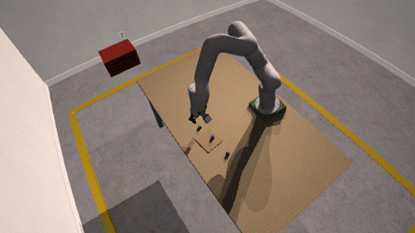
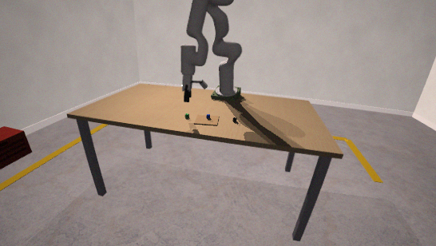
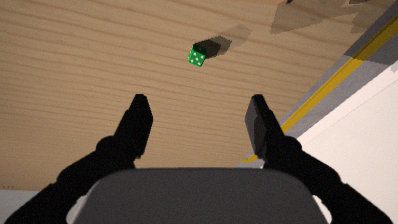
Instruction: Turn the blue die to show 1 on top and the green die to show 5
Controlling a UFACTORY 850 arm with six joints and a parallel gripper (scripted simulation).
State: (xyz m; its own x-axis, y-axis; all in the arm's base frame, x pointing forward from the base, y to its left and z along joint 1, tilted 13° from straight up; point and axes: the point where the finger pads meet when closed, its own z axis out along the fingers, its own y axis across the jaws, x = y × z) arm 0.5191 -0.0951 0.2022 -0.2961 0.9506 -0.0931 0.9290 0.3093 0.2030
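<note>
Right now my hand is 12 cm above the green die and 1 cm to the left of it. Round my hand: mat 13 cm to the left, 13 cm below, 1 cm behind; black die 29 cm to the left, 12 cm below, 6 cm behind; blue die 12 cm to the left, 11 cm below, 4 cm behind.
</note>
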